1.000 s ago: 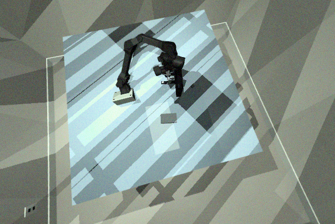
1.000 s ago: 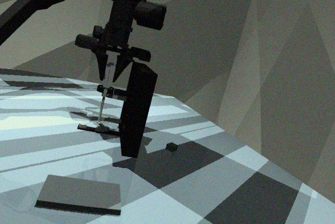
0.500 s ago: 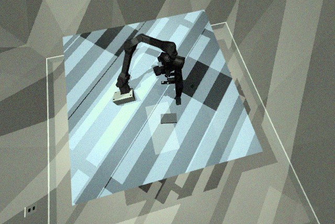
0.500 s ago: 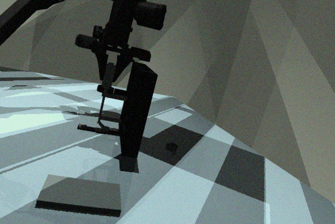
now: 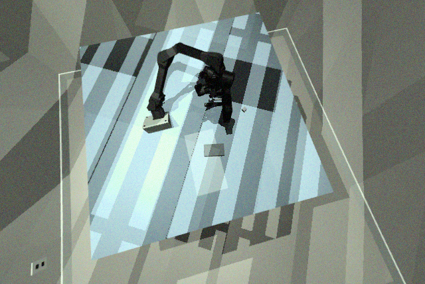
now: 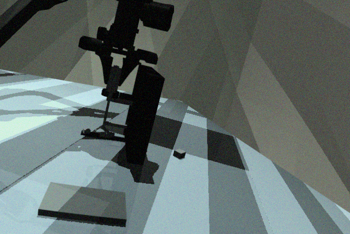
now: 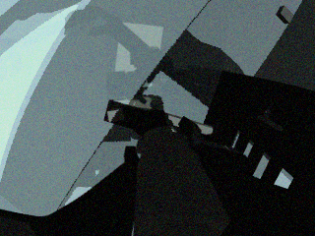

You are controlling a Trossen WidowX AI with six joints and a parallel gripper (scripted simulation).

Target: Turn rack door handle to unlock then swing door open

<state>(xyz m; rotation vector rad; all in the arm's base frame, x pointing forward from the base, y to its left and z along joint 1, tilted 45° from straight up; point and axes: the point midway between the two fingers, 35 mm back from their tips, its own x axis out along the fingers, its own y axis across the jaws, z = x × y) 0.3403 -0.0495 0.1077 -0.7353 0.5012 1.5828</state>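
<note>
The upright handle lies 20 mm below my gripper tip and 10 mm to the right of it. Also, from my gripper tip: flat grey slab: 300 mm to the right, 130 mm below, 60 mm behind; small grey cube: 180 mm ahead, 120 mm below, 100 mm to the right.
</note>
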